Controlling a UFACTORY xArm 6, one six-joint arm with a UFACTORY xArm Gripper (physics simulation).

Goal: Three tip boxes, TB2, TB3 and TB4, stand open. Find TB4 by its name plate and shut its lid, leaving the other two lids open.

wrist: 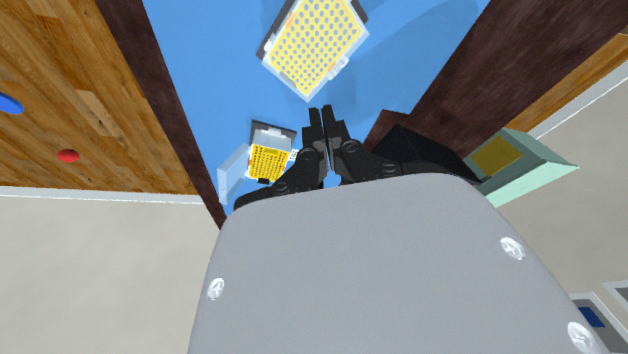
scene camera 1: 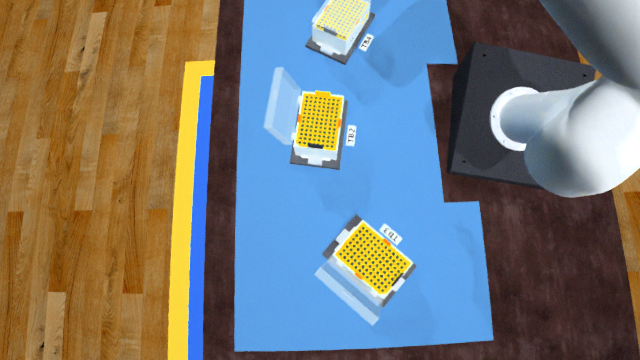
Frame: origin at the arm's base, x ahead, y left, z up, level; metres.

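Where they show: gripper, fingertip midpoint: point(wrist: 321, 123); arm's base at its link origin: point(scene camera 1: 519, 119).
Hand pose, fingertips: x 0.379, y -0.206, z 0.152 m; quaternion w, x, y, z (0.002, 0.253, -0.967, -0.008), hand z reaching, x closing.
Note:
Each offset is from my fingertips to the top centre of the thing. "spot": to the spot under its first point. Level surfaces: height alone.
TB4 @(dx -0.014, dy -0.010, dz -0.151 m) point(scene camera 1: 342, 22) point(wrist: 315, 45) is at the top of the scene view, its name plate @(spot: dx -0.065, dy +0.012, dz -0.226 m) point(scene camera 1: 366, 42) beside it. Its clear lid lies down over the pale yellow tip rack. TB2 @(dx +0.021, dy +0.245, dz -0.154 m) point(scene camera 1: 320, 122) point(wrist: 268, 162) stands in the middle with its clear lid point(scene camera 1: 282, 107) point(wrist: 233, 172) tilted up and open. TB3 @(dx -0.102, dy +0.502, dz -0.154 m) point(scene camera 1: 374, 257) stands lower down with its clear lid point(scene camera 1: 347, 292) open; it does not show in the wrist view. My gripper point(wrist: 321, 123) is shut and empty, raised above the mat, apart from TB4 in the wrist view. Its fingers do not show in the scene view.
The boxes stand on a blue mat @(dz -0.228 m) point(scene camera 1: 280, 210) on a dark brown table @(dz -0.231 m) point(scene camera 1: 550, 260). The black robot base block point(scene camera 1: 470, 150) is right of TB2. A green bin point(wrist: 530, 170) shows at the right of the wrist view.

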